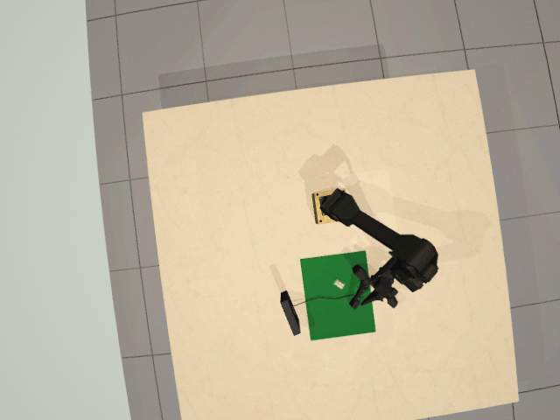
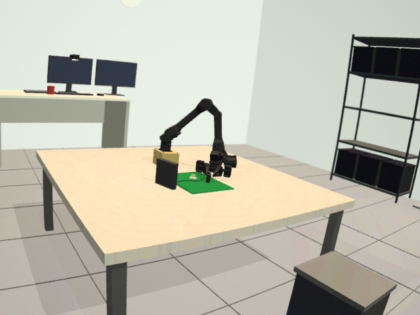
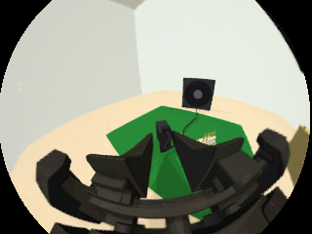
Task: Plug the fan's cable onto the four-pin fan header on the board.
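Now: the dark plug 10 mm to the right of my gripper tip and 10 mm below it. From my gripper tip the other things lie so: green board (60 mm to the right, 50 mm below, 20 mm behind); black fan (230 mm to the right, 20 mm behind, 20 mm above); four-pin header (70 mm behind, 50 mm to the right, 30 mm below).
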